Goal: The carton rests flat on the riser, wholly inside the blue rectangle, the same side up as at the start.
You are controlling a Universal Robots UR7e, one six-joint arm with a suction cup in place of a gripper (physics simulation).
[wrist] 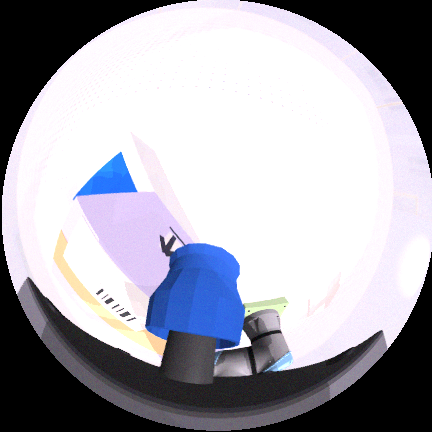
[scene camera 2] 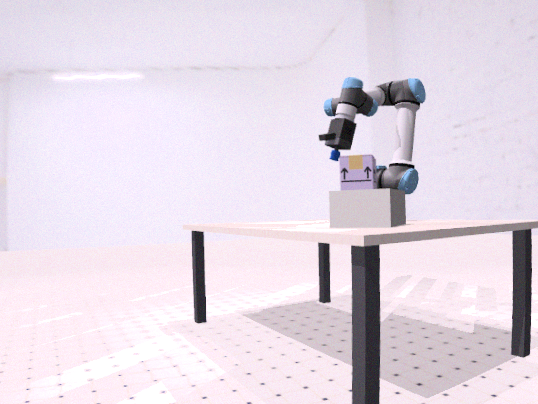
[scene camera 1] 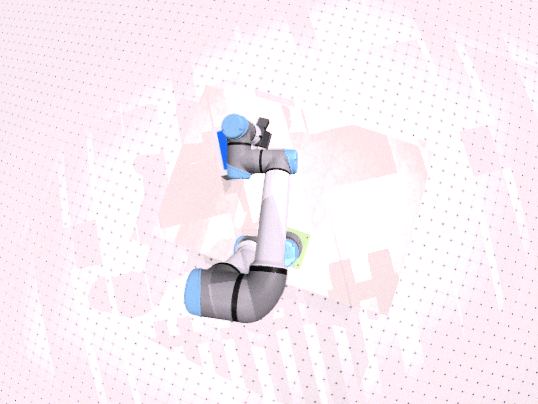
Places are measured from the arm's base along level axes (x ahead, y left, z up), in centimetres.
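Pixels of known places: end effector, tool point: (wrist: 203, 271) (scene camera 2: 334, 159); arm's base, origin of the base link: (wrist: 259, 319).
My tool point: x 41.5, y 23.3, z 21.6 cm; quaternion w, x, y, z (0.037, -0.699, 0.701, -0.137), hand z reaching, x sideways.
Observation:
Ahead of a thing's pixels: the offset from my tool point to its top centre. Level surfaces: height alone.
The carton {dx -6.2, dy +6.5, dz +0.4 cm} (scene camera 2: 357, 175) (wrist: 125, 220) is lilac, with tape on it and black arrows pointing up on the side seen in scene camera 2. It stands upright on the pale grey riser {dx -2.6, dy +15.2, dz -12.4 cm} (scene camera 2: 360, 210). Part of the blue rectangle {dx -2.6, dy +15.2, dz -12.4 cm} (scene camera 1: 222, 147) (wrist: 110, 177) shows past one end of the carton in the wrist view; the carton hides some of it. In scene camera 1 the arm covers the carton. My suction gripper (scene camera 2: 334, 159) (wrist: 206, 248) is tilted, with its blue cup empty. In scene camera 2 the cup is just left of the carton's upper edge, with a small gap.
The riser stands on the pale table {dz -24.7 cm} (scene camera 2: 280, 231), which has dark legs (scene camera 2: 366, 320). The arm's base is on a green plate (scene camera 1: 305, 243) (wrist: 267, 304) behind the carton as seen in scene camera 2. The forearm (scene camera 1: 273, 220) reaches over the table.

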